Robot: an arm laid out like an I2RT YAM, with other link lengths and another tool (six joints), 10 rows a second.
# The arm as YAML. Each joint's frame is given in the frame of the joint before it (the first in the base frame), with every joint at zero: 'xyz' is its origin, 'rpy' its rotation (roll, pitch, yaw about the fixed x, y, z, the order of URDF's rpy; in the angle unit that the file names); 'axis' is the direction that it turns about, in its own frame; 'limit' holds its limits. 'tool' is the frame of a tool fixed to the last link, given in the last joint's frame.
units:
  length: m
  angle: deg
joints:
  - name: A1
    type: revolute
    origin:
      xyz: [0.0, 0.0, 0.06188]
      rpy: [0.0, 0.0, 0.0]
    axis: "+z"
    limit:
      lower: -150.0
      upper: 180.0
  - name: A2
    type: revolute
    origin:
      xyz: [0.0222, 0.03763, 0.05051]
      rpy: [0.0, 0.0, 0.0]
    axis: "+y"
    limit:
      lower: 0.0
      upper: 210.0
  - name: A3
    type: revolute
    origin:
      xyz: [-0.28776, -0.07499, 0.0]
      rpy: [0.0, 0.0, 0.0]
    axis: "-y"
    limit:
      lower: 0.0
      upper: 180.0
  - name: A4
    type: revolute
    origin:
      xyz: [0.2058, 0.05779, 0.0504]
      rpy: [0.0, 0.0, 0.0]
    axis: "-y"
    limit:
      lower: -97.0
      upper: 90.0
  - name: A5
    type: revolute
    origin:
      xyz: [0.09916, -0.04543, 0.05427]
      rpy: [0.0, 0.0, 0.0]
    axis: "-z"
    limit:
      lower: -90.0
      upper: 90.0
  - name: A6
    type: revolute
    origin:
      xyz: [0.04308, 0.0, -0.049]
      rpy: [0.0, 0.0, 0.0]
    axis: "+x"
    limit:
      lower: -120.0
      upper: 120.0
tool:
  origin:
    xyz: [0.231, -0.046, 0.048]
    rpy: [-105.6, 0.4, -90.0]
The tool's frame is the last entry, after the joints.
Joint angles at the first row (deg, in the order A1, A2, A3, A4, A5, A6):
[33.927 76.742 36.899 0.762 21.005 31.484]
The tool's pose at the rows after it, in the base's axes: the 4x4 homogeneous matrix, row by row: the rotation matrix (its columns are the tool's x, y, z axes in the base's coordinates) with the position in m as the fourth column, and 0 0 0 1 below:
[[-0.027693, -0.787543, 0.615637, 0.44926], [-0.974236, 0.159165, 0.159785, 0.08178], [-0.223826, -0.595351, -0.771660, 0.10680], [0, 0, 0, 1]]
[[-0.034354, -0.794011, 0.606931, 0.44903], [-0.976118, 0.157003, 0.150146, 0.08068], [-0.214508, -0.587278, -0.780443, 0.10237], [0, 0, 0, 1]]
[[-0.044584, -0.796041, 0.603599, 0.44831], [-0.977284, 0.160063, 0.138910, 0.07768], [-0.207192, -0.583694, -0.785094, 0.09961], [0, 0, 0, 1]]
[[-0.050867, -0.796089, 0.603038, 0.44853], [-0.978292, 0.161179, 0.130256, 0.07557], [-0.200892, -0.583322, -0.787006, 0.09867], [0, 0, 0, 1]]
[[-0.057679, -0.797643, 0.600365, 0.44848], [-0.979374, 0.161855, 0.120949, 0.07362], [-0.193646, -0.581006, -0.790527, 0.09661], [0, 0, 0, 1]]
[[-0.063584, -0.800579, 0.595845, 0.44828], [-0.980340, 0.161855, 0.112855, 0.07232], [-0.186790, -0.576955, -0.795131, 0.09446], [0, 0, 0, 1]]
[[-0.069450, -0.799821, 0.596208, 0.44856], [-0.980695, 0.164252, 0.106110, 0.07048], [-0.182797, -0.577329, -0.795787, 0.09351], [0, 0, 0, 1]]
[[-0.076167, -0.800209, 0.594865, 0.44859], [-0.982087, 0.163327, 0.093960, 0.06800], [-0.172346, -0.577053, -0.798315, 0.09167], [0, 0, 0, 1]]
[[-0.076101, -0.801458, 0.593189, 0.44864], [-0.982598, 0.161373, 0.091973, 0.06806], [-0.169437, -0.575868, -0.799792, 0.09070], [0, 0, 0, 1]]
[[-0.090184, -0.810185, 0.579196, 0.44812], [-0.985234, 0.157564, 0.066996, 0.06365], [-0.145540, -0.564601, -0.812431, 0.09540], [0, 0, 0, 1]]
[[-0.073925, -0.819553, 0.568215, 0.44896], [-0.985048, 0.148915, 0.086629, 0.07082], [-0.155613, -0.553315, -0.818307, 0.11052], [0, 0, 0, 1]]
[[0.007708, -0.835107, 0.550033, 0.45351], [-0.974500, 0.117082, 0.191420, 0.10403], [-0.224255, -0.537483, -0.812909, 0.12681], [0, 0, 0, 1]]
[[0.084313, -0.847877, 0.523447, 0.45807], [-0.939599, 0.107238, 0.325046, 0.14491], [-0.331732, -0.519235, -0.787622, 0.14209], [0, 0, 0, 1]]
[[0.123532, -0.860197, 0.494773, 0.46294], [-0.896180, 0.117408, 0.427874, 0.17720], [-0.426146, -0.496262, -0.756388, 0.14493], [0, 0, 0, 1]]
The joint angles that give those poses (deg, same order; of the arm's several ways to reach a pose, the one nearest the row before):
[33.931 76.684 36.128 1.927 20.918 31.517]
[33.962 77.376 36.463 1.368 21.157 31.655]
[33.965 77.694 36.475 1.073 21.662 31.893]
[33.925 77.957 36.561 0.959 22.056 31.905]
[33.929 78.348 36.649 0.794 22.454 31.988]
[33.971 78.747 36.913 0.362 22.763 32.124]
[33.927 79.012 36.859 0.507 23.104 32.190]
[33.948 79.431 36.828 0.528 23.671 32.132]
[33.975 79.618 36.849 0.528 23.719 32.080]
[33.930 79.503 39.904 -4.273 24.495 32.142]
[33.937 78.265 44.492 -10.268 23.115 32.066]
[33.982 77.521 48.836 -13.238 17.149 31.370]
[34.056 77.887 52.411 -13.473 10.051 32.614]
[34.015 79.689 53.398 -10.365 4.621 35.053]

